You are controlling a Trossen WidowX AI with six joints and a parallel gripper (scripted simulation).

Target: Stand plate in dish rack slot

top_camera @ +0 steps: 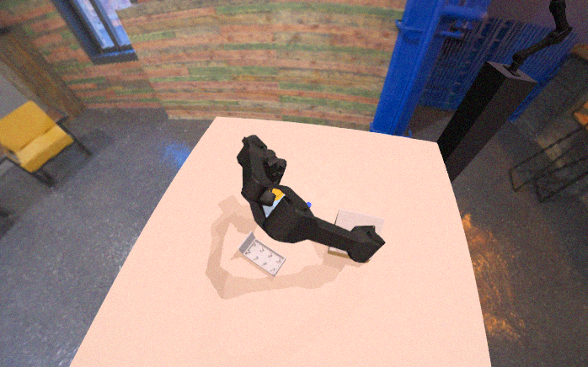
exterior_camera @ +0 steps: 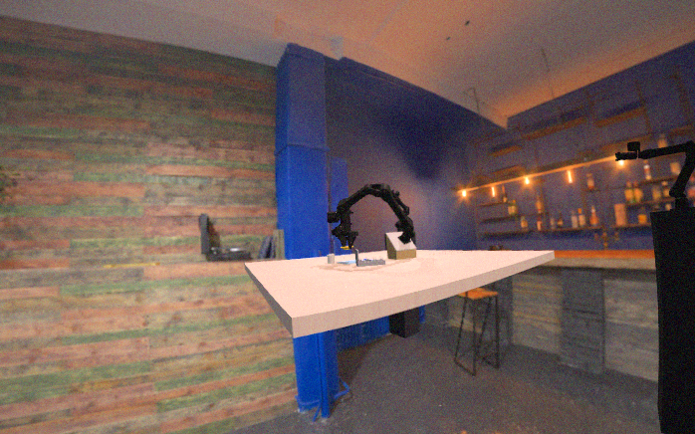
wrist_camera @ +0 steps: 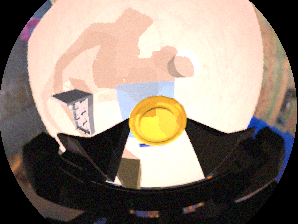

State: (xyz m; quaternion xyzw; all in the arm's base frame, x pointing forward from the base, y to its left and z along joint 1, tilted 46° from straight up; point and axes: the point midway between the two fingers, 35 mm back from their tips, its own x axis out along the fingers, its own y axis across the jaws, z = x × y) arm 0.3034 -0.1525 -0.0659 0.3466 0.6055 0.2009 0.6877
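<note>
Now: gripper tip 220 mm to the right of the grey dish rack, 50 mm above it and 10 mm short of it. Round my gripper tip: light blue mat (70 mm below, 20 mm to the left, 20 mm behind); small cup (70 mm ahead, 60 mm to the right, 50 mm below); yellow plate (10 mm above).
</note>
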